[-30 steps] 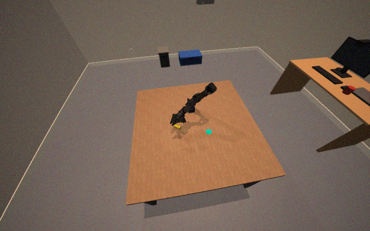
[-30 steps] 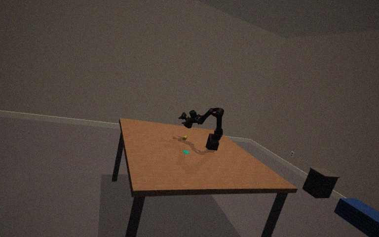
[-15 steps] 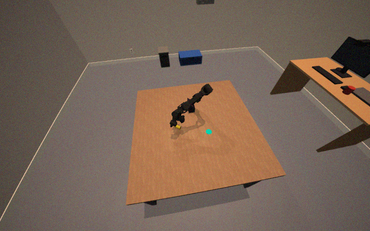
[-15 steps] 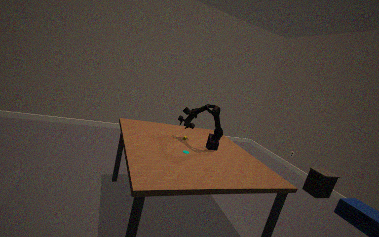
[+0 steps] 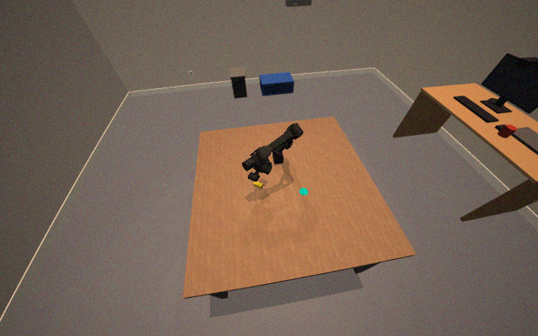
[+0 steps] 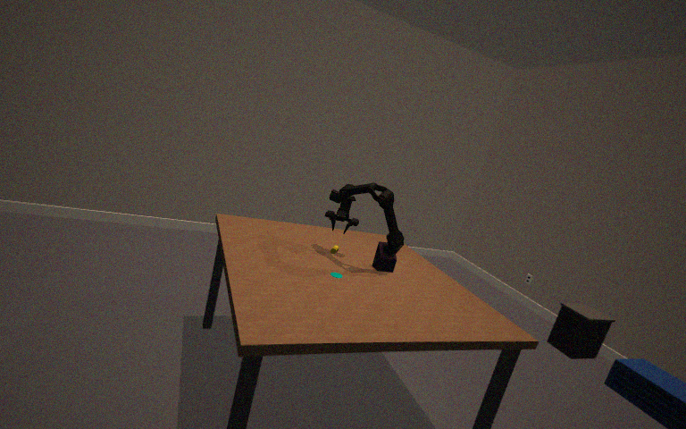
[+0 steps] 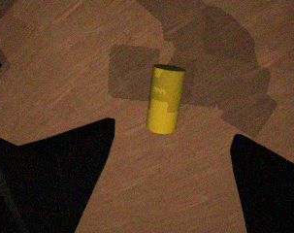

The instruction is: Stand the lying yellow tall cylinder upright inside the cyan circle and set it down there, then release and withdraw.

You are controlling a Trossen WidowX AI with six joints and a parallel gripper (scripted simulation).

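Now: the yellow tall cylinder 10 mm behind my gripper tip, 10 mm to the right of it and 110 mm below it. Round my gripper tip: cyan circle (80 mm ahead, 300 mm to the left, 130 mm below).
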